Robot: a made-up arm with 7 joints.
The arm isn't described. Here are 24 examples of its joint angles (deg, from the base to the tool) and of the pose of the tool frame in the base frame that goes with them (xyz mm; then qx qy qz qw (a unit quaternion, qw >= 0)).
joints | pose
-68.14 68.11 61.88 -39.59 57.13 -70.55 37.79 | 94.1 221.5 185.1 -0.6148 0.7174 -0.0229 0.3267
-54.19 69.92 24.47 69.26 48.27 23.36 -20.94 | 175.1 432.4 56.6 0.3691 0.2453 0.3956 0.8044
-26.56 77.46 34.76 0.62 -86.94 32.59 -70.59 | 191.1 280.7 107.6 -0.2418 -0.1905 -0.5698 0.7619
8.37 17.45 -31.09 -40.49 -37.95 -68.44 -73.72 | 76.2 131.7 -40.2 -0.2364 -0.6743 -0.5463 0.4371
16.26 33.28 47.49 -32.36 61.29 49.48 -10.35 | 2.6 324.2 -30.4 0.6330 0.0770 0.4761 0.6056
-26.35 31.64 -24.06 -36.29 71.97 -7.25 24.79 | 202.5 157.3 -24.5 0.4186 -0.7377 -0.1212 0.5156
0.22 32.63 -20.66 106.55 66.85 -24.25 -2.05 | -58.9 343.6 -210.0 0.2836 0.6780 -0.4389 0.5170
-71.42 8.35 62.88 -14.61 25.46 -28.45 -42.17 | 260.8 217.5 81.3 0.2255 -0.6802 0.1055 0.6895
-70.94 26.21 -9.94 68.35 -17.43 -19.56 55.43 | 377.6 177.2 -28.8 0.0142 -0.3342 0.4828 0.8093
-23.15 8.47 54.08 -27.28 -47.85 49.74 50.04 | 165.5 188.1 -95.0 -0.3166 -0.1053 0.5948 0.7314
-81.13 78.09 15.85 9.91 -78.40 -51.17 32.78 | 131.3 284.8 276.0 -0.4628 -0.8564 0.0695 0.2179
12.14 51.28 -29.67 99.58 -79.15 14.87 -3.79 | -84.5 376.8 -142.8 0.1372 0.4741 0.6882 0.5318
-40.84 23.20 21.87 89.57 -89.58 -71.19 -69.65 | 241.0 299.9 -180.8 -0.1670 -0.4587 0.2680 0.8306
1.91 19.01 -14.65 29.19 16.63 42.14 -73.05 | 30.9 213.3 -242.5 -0.2228 0.6927 -0.2644 0.6329
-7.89 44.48 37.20 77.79 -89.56 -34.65 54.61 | 78.7 408.0 -151.1 -0.1084 -0.1726 0.9748 0.0904
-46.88 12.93 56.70 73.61 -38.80 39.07 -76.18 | 271.8 152.5 -163.3 -0.8694 -0.0821 -0.1016 0.4766
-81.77 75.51 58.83 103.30 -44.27 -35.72 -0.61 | 223.2 434.4 118.5 -0.4334 -0.5548 0.5757 0.4159
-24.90 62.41 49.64 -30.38 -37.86 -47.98 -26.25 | 124.2 244.0 132.4 0.2854 -0.8090 -0.3135 0.4072
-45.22 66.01 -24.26 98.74 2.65 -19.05 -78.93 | 173.5 434.1 -40.9 0.0307 0.5336 -0.1476 0.8322
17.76 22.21 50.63 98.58 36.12 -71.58 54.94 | -119.1 268.7 -238.6 0.3441 0.0993 0.5520 0.7530
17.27 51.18 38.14 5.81 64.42 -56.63 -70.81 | 102.9 359.1 -67.8 0.5282 0.4499 -0.5637 0.4482
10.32 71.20 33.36 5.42 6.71 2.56 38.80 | 138.5 385.9 26.7 0.5801 -0.3395 0.3053 0.6745
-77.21 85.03 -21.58 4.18 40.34 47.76 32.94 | 174.2 319.3 214.8 0.6546 -0.4522 0.5140 0.3205
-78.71 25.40 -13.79 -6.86 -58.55 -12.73 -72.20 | 265.2 66.4 137.2 -0.1186 -0.4840 -0.8076 0.3154
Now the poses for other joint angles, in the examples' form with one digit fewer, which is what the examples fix.
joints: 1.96 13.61 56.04 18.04 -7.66 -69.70 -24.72
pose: 84 305 -125 0.265 -0.464 0.133 0.835
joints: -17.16 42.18 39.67 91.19 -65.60 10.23 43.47
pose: 109 342 -190 -0.184 0.246 0.900 0.309
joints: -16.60 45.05 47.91 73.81 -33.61 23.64 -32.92
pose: 118 357 -165 -0.419 0.104 0.436 0.790
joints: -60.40 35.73 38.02 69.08 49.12 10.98 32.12
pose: 289 315 -69 0.370 -0.036 0.474 0.798
